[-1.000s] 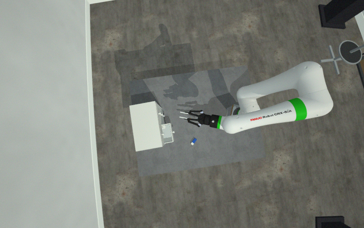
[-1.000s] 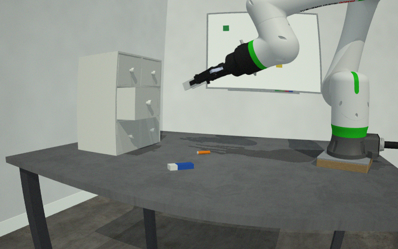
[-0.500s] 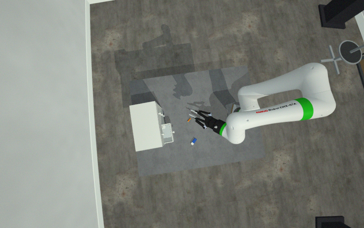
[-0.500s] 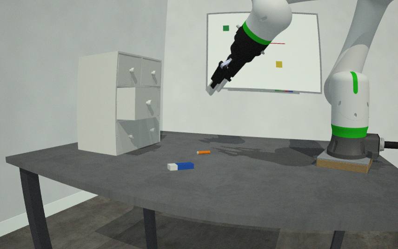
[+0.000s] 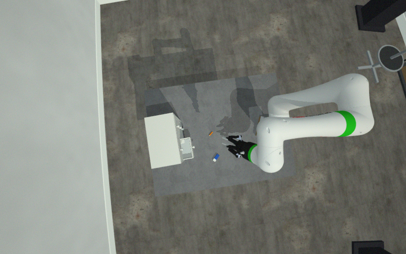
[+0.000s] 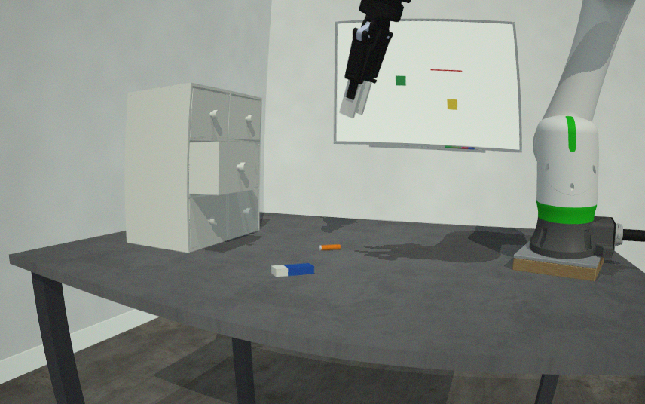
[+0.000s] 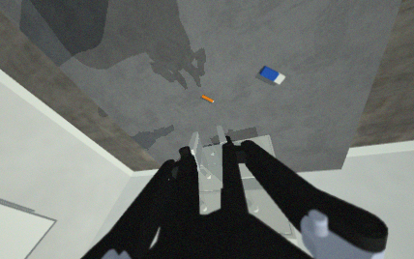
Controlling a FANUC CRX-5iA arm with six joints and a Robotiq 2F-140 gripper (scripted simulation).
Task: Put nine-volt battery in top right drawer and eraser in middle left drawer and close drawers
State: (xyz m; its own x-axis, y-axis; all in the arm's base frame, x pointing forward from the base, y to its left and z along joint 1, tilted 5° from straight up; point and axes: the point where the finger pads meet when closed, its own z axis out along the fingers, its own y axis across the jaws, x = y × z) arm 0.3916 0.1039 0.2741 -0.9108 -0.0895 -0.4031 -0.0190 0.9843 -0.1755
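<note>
My gripper is now 40 mm short of the eraser, 140 mm to the right of it and 290 mm above it. From my hand the other things lie so: green nine-volt battery (430 mm ahead, 30 mm to the right, 60 mm below); then orange cylinder (90 mm ahead, 70 mm to the right, 290 mm below).
</note>
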